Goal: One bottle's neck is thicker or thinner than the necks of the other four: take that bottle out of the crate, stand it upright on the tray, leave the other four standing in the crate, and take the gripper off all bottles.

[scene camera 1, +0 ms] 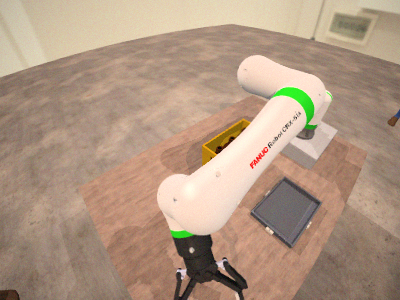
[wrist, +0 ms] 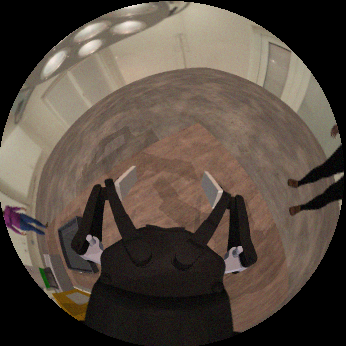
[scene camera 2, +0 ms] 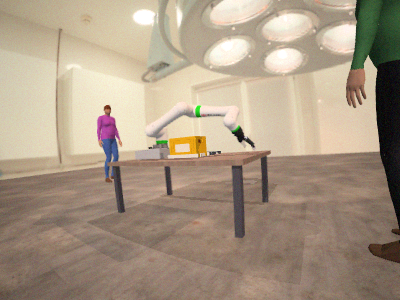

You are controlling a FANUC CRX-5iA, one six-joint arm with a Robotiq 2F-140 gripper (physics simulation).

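Places are measured from the arm's base along level axes (x back, y right, z up), in millimetres.
Pixels of known places: gripper, fingertip midpoint: [wrist: 169, 175] [scene camera 2: 250, 148].
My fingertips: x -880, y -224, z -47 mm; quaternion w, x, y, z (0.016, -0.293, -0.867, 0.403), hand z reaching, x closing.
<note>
Ahead of a thing's pixels: the offset from my fingertips to its top centre. "spot": to the spot under its first point. Level surfaces: height alone.
The yellow crate {dx +472, dy +337, dz +138 mm} [scene camera 1: 207, 156] [scene camera 2: 202, 146] [wrist: 70, 304] stands on the table, partly hidden behind the arm in scene camera 1. Dark brown bottle tops {spot: dx +378, dy +373, dz +126 mm} [scene camera 1: 219, 149] show inside it; the arm hides the others, and neck thickness cannot be compared. The dark grey tray {spot: dx +438, dy +45, dz -33 mm} [scene camera 1: 285, 212] [wrist: 76, 247] lies flat and empty on the table, beside the robot's base. My gripper [scene camera 1: 210, 294] [scene camera 2: 249, 146] [wrist: 169, 175] is open and empty, above the end of the table far from the base, well away from crate and tray. Its fingertips are cut off in scene camera 1.
The wooden table {dz -38 mm} [scene camera 1: 125, 200] [scene camera 2: 200, 160] [wrist: 240, 210] carries the grey base block [scene camera 1: 307, 150] [scene camera 2: 151, 153] behind the tray. The arm's long link passes over the crate side of the table. One person [scene camera 2: 107, 135] stands behind the table, another [scene camera 2: 390, 100] in the right foreground.
</note>
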